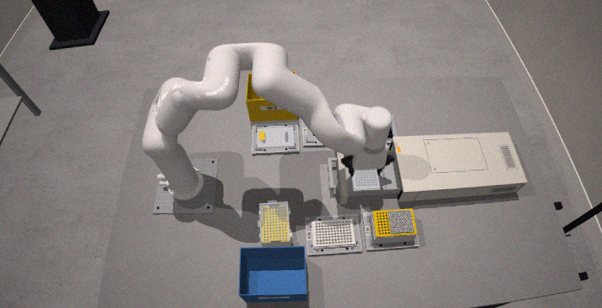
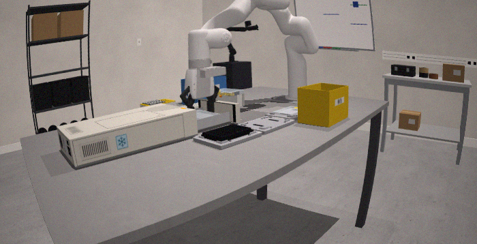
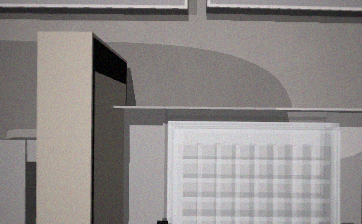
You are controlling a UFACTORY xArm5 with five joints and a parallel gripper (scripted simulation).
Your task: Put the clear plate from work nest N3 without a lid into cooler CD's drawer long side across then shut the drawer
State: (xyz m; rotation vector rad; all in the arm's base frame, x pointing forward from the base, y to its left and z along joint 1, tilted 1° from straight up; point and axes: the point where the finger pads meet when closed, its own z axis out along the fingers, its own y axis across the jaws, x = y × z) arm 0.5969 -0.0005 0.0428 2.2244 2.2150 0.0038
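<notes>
Right now my hand is 3 cm short of the drawer and 1 cm above it. Also, from my hand: clear plate: 1 cm below; black plate: 6 cm ahead, 19 cm to the left, 3 cm below; cooler: 18 cm ahead.
</notes>
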